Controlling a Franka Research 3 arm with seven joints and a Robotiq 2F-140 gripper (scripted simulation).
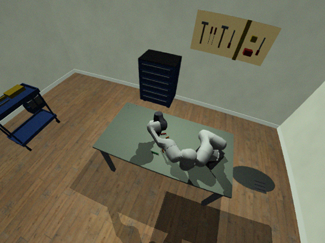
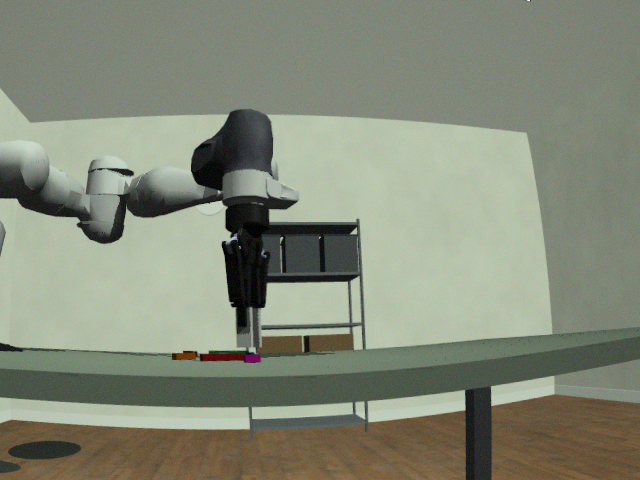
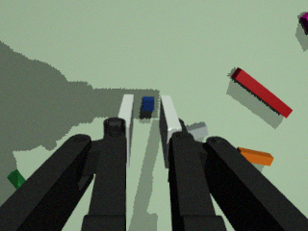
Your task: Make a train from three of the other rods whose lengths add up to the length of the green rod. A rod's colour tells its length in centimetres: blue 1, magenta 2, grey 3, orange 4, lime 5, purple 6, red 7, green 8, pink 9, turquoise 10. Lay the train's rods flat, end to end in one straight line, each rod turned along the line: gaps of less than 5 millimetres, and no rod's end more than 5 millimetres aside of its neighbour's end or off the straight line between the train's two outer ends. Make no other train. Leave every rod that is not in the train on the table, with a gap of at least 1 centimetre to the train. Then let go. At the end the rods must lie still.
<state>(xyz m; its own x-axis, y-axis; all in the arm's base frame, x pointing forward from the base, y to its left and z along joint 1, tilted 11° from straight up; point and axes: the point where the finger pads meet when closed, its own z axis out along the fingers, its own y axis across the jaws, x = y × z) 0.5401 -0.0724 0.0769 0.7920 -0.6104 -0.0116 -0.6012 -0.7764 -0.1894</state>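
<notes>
Right now the blue rod is 5 cm below my hand. The rest, counted from my hand: grey rod 5 cm below, 5 cm behind, 2 cm to the right; magenta rod 17 cm to the right, 5 cm below, 2 cm behind; red rod 10 cm to the right, 5 cm below, 5 cm behind.
</notes>
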